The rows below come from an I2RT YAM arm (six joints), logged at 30 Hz.
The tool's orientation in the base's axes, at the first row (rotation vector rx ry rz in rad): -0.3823 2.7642 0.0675
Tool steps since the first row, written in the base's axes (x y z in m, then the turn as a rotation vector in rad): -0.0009 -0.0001 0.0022 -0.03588 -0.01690 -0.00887; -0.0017 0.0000 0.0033 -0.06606 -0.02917 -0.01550; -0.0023 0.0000 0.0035 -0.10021 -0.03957 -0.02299; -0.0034 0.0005 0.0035 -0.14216 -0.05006 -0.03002; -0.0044 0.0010 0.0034 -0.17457 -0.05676 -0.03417; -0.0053 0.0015 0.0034 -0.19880 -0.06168 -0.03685; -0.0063 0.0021 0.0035 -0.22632 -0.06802 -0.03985
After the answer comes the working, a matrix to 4 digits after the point.
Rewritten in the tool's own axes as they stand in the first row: 0.0001 0.0001 -0.0024 0.03977 -0.00653 -0.00522; 0.0004 0.0005 -0.0037 0.07244 -0.01014 -0.01021; 0.0009 0.0006 -0.0041 0.10852 -0.01088 -0.01554; 0.0017 0.0014 -0.0044 0.15150 -0.00959 -0.02391; 0.0025 0.0022 -0.0046 0.18391 -0.00725 -0.03145; 0.0032 0.0029 -0.0048 0.20797 -0.00541 -0.03747; 0.0039 0.0037 -0.0052 0.23547 -0.00404 -0.04442
The tool's axes in the first row as the columns of a matrix, in the base's axes (rounded; the answer above uses it unrounded):
-0.9029 -0.2713 0.3334
-0.2547 0.9625 0.0934
-0.3462 -0.0006 -0.9381

